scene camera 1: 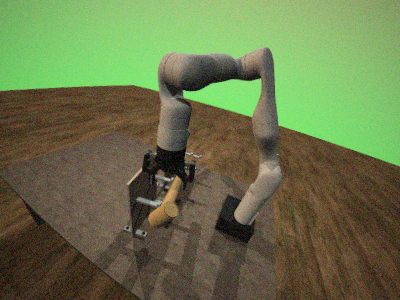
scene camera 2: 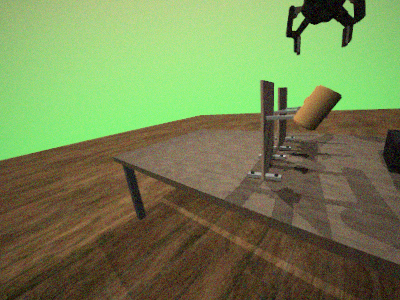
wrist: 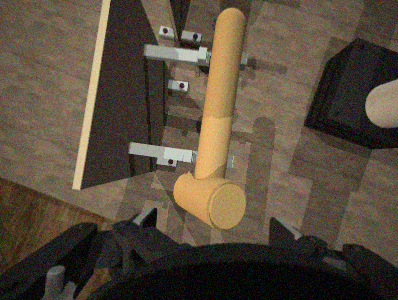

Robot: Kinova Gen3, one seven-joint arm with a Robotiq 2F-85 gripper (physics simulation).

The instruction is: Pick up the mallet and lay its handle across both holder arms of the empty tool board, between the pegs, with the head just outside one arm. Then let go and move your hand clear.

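Frame: origin at the arm's base, x left, y back, z up, level; centimetres.
Where they show: gripper, fingertip midpoint: (scene camera 1: 167, 186) (scene camera 2: 320, 50) (wrist: 212, 225); arm's base, origin of the base link: (scene camera 1: 242, 216) (wrist: 387, 106).
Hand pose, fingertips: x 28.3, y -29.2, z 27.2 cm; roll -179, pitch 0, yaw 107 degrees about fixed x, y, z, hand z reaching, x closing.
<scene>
Things, the pixels of their centre, and the offset from my fingertips. Level surfaces: height alone.
- orange-yellow mallet, body centre: (wrist: 218, 113) (scene camera 2: 312, 104) (scene camera 1: 173, 192) dx -11.4, dy -2.8, dz -13.4 cm
- nearer tool board, body centre: (wrist: 173, 110) (scene camera 2: 285, 126) (scene camera 1: 156, 196) dx -10.8, dy -10.7, dz -20.5 cm
- inner peg, body centre: (wrist: 202, 55) dx -19.4, dy -8.3, dz -14.9 cm
- second board, its level: dz -15.9 cm
- table, its level: dz -36.5 cm
The orange-yellow mallet (scene camera 1: 163, 215) (scene camera 2: 317, 107) (wrist: 220, 100) lies with its handle across both holder arms of the nearer tool board (scene camera 1: 134, 205) (scene camera 2: 267, 130) (wrist: 117, 100). In the wrist view the handle crosses the near arm (wrist: 160, 151) and the far arm (wrist: 172, 53), with an inner peg (wrist: 202, 54) on its board side and the arm tips showing on its other side. The head is just outside the near arm, beyond the board's near edge. My gripper (scene camera 1: 169, 179) (scene camera 2: 321, 49) (wrist: 212, 225) is open and empty, above the mallet and apart from it.
A second board (scene camera 2: 282, 117) stands behind the nearer one, and one of its arms (scene camera 1: 193, 156) shows past my gripper. The black robot base (scene camera 1: 234, 222) (scene camera 2: 393, 150) (wrist: 340, 95) stands on the table (scene camera 1: 90, 170) (scene camera 2: 180, 150) on the mallet's other side. Silver feet (scene camera 1: 135, 231) (scene camera 2: 264, 175) hold the nearer board upright.
</scene>
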